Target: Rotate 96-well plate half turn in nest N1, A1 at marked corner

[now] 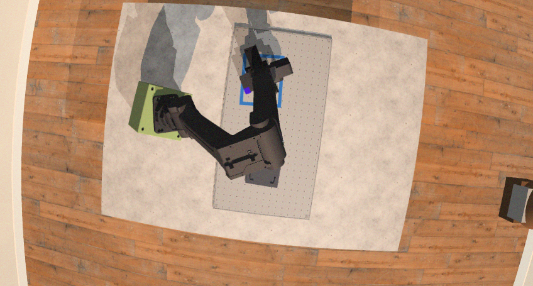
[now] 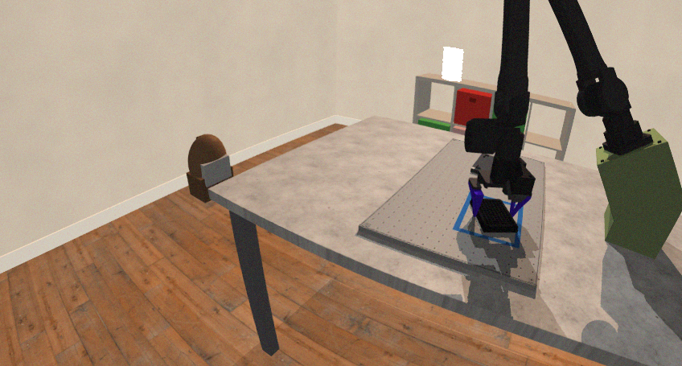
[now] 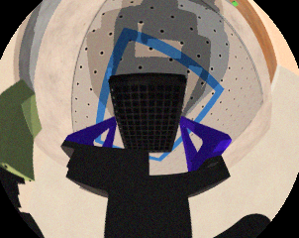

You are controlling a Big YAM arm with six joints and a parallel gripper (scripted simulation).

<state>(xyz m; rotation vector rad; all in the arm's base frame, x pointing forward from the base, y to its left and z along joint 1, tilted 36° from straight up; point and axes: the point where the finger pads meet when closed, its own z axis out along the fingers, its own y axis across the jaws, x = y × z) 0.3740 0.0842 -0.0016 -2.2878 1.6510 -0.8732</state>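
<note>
The black 96-well plate is right at my hand. From my hand the other things lie so: grey plate nest N1 (2 cm behind, 31 cm to the right).
</note>
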